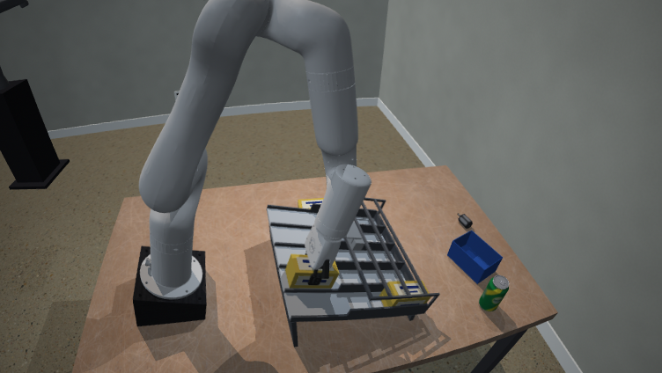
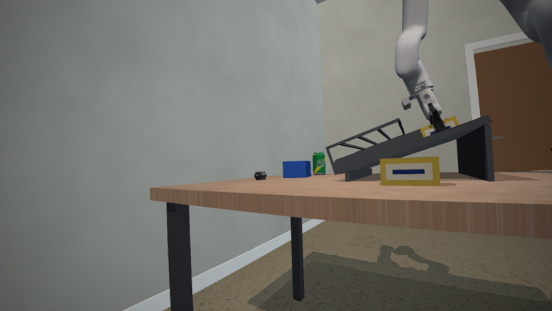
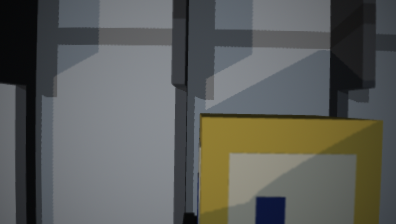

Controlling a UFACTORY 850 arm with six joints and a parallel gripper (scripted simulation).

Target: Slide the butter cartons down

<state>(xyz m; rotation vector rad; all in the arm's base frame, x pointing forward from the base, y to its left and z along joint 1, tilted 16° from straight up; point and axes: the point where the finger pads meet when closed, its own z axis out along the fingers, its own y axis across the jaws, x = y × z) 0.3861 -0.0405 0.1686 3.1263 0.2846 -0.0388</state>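
Right now the dark divider is 4 cm to the right of my hand and 4 cm below it. Also, from my hand: small black object (62 cm ahead, 34 cm to the left, 15 cm below).
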